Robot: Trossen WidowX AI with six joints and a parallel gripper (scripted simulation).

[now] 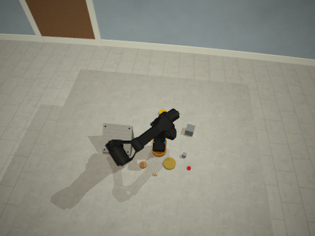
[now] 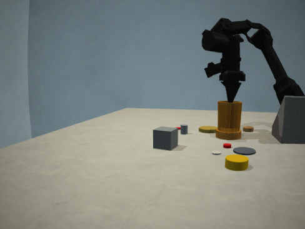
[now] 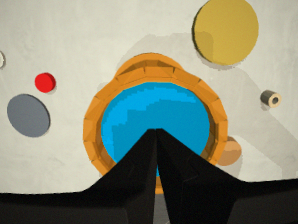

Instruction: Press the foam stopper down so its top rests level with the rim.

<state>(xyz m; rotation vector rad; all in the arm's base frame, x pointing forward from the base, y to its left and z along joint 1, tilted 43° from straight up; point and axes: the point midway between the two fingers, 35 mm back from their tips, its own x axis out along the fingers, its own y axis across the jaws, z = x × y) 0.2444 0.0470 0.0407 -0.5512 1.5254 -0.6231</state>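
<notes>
Right now my hand is 4 cm above the blue foam stopper. Round my hand: red disc: 14 cm below, 12 cm to the left, 2 cm ahead; then brown disc: 13 cm below, 10 cm to the right, 9 cm behind; then mustard disc: 13 cm below, 8 cm to the right, 6 cm ahead.
</notes>
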